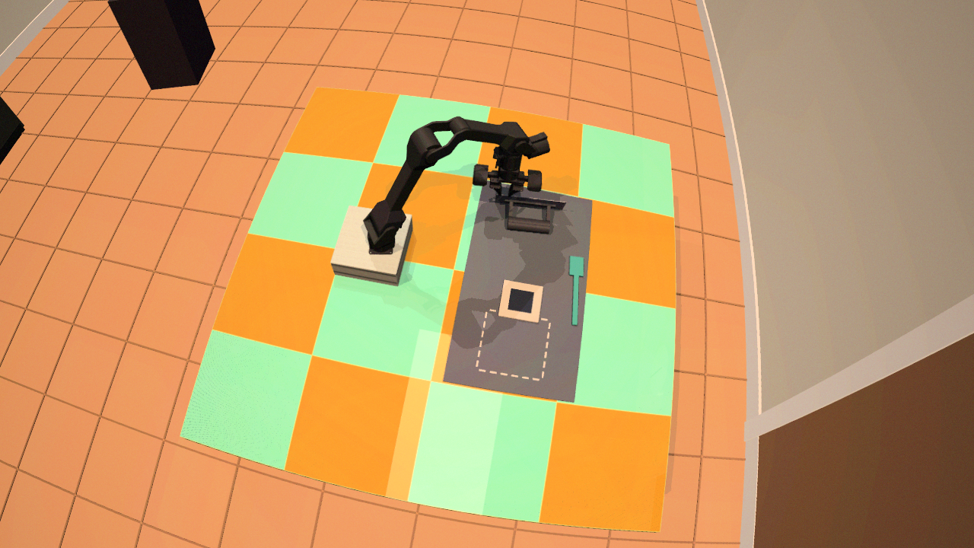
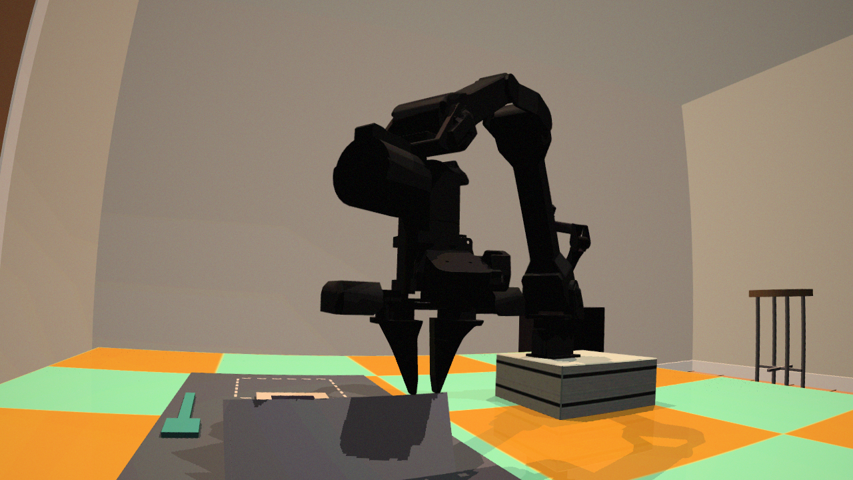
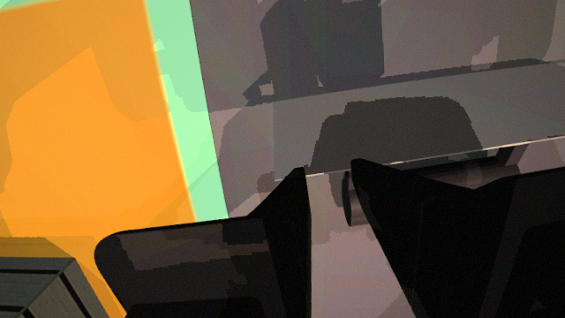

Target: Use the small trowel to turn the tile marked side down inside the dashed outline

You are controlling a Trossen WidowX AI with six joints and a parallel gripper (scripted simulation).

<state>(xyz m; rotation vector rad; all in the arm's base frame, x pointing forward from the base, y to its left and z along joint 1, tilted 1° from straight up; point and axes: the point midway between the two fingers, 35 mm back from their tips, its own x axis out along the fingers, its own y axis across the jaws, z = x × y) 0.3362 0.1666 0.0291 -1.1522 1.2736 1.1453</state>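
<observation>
Now: gripper tip 10 cm short of the small trowel, 3 cm to the left of it and 5 cm above it. The rest, counted from my gripper tip: pale tile (4 cm ahead, 30 cm to the right, 7 cm below); then grey mat (6 cm ahead, 24 cm to the right, 9 cm below); then green trowel-like tool (20 cm ahead, 24 cm to the right, 7 cm below).
</observation>
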